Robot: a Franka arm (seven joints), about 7 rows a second.
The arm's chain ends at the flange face. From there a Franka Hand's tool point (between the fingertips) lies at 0.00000 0.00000 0.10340 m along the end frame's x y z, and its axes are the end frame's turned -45 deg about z.
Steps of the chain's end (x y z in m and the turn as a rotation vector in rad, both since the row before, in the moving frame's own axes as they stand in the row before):
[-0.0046, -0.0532, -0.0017, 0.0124, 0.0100, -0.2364]
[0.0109, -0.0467, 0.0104, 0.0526, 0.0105, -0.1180]
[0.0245, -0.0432, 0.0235, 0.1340, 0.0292, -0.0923]
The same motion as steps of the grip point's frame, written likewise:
[0.0360, -0.0412, -0.0017, 0.0017, 0.0158, -0.2364]
[0.0451, -0.0287, 0.0103, 0.0298, 0.0446, -0.1180]
[0.0594, -0.0214, 0.0225, 0.0741, 0.1154, -0.0923]

